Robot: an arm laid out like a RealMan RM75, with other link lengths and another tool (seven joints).
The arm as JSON. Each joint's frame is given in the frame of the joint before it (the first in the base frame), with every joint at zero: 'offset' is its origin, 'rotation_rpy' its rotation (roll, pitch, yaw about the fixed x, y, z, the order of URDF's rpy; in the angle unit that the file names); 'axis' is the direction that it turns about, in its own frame. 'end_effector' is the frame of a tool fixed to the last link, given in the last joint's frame.
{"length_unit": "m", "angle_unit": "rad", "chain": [
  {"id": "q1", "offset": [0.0, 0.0, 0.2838], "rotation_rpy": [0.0, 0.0, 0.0], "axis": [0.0, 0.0, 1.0]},
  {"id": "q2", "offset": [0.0, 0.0, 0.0], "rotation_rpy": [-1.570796, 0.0, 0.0], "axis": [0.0, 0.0, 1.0]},
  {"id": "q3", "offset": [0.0, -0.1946, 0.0], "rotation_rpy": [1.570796, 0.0, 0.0], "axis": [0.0, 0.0, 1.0]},
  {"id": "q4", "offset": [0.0, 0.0, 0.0], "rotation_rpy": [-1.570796, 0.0, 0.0], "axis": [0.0, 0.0, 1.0]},
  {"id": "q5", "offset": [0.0, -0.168, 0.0], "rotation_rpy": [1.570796, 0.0, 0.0], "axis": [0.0, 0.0, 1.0]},
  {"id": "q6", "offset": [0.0, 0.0, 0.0], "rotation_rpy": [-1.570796, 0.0, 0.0], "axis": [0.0, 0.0, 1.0]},
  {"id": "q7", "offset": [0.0, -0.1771, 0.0], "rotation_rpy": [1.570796, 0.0, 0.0], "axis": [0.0, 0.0, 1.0]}
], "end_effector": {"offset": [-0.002, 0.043, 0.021], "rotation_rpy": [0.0, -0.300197, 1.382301]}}
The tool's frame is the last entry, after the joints.
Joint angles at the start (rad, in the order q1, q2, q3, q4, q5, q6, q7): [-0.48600 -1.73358 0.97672 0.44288 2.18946 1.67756 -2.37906]
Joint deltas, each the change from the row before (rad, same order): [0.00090 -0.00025 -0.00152 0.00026 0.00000 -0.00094 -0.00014]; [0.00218 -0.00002 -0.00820 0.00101 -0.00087 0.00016 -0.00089]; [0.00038 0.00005 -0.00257 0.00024 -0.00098 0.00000 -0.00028]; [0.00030 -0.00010 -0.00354 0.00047 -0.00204 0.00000 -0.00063]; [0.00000 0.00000 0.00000 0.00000 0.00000 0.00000 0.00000]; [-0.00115 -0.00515 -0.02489 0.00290 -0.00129 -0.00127 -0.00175]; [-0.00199 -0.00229 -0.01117 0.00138 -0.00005 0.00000 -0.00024]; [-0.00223 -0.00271 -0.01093 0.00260 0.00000 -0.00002 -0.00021]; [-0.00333 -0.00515 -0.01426 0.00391 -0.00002 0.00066 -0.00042]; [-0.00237 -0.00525 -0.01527 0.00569 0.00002 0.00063 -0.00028]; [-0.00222 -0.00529 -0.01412 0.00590 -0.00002 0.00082 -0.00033]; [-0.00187 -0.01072 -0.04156 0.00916 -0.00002 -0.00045 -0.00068]
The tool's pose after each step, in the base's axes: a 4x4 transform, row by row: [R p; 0 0 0 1], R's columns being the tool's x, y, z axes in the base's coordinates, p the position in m. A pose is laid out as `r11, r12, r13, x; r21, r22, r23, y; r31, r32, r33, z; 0, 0, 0, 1`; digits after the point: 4 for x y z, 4 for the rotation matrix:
0.9456, 0.1477, -0.2899, -0.2369; 0.1360, -0.9889, -0.0605, 0.2080; -0.2956, 0.0178, -0.9551, 0.0696; 0, 0, 0, 1
0.9463, 0.1511, -0.2858, -0.2367; 0.1416, -0.9885, -0.0539, 0.2089; -0.2906, 0.0105, -0.9568, 0.0703; 0, 0, 0, 1
0.9467, 0.1519, -0.2841, -0.2365; 0.1432, -0.9884, -0.0512, 0.2094; -0.2886, 0.0078, -0.9574, 0.0705; 0, 0, 0, 1
0.9474, 0.1528, -0.2811, -0.2360; 0.1454, -0.9882, -0.0471, 0.2102; -0.2850, 0.0037, -0.9585, 0.0709; 0, 0, 0, 1
0.9474, 0.1528, -0.2811, -0.2360; 0.1454, -0.9882, -0.0471, 0.2102; -0.2850, 0.0037, -0.9585, 0.0709; 0, 0, 0, 1
0.9512, 0.1552, -0.2669, -0.2331; 0.1537, -0.9878, -0.0264, 0.2144; -0.2677, -0.0160, -0.9634, 0.0714; 0, 0, 0, 1
0.9530, 0.1543, -0.2606, -0.2316; 0.1553, -0.9877, -0.0172, 0.2164; -0.2600, -0.0241, -0.9653, 0.0718; 0, 0, 0, 1
0.9550, 0.1523, -0.2546, -0.2299; 0.1556, -0.9878, -0.0076, 0.2186; -0.2527, -0.0323, -0.9670, 0.0721; 0, 0, 0, 1
0.9579, 0.1493, -0.2452, -0.2272; 0.1550, -0.9879, 0.0040, 0.2213; -0.2416, -0.0418, -0.9695, 0.0720; 0, 0, 0, 1
0.9607, 0.1460, -0.2361, -0.2246; 0.1543, -0.9879, 0.0172, 0.2240; -0.2307, -0.0529, -0.9716, 0.0723; 0, 0, 0, 1
0.9633, 0.1428, -0.2273, -0.2221; 0.1533, -0.9877, 0.0293, 0.2266; -0.2203, -0.0631, -0.9734, 0.0725; 0, 0, 0, 1
0.9682, 0.1448, -0.2040, -0.2174; 0.1607, -0.9850, 0.0635, 0.2329; -0.1917, -0.0943, -0.9769, 0.0740; 0, 0, 0, 1

